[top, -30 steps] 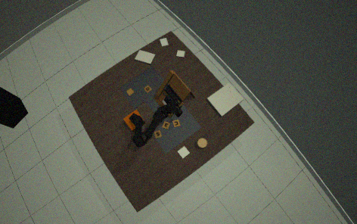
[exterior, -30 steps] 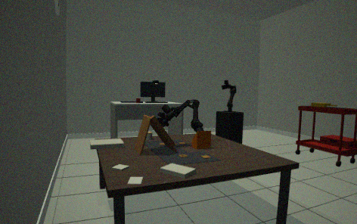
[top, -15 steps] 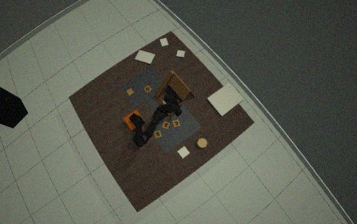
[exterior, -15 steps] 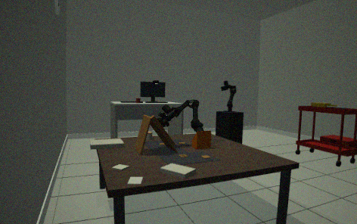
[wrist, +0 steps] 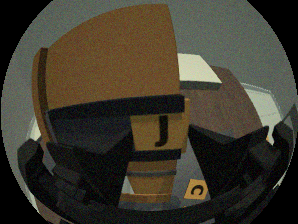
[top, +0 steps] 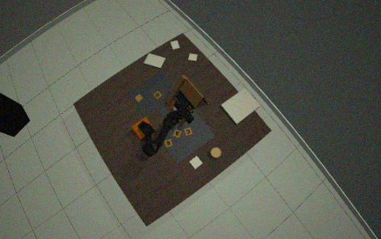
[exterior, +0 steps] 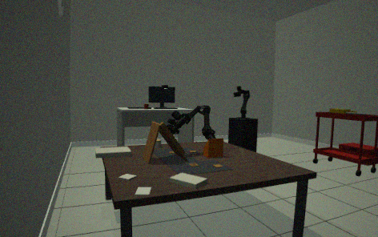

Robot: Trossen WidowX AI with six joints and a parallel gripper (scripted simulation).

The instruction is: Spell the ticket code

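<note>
The white ticket lies 100 mm to the left of my gripper tip, 90 mm below it and 50 mm behind it. The rest, counted from my gripper tip: tan letter tile: right at my gripper tip; then white slab: 360 mm ahead, 240 mm to the right, 150 mm below; then white pad: 630 mm to the left, 160 mm below, 150 mm ahead.
</note>
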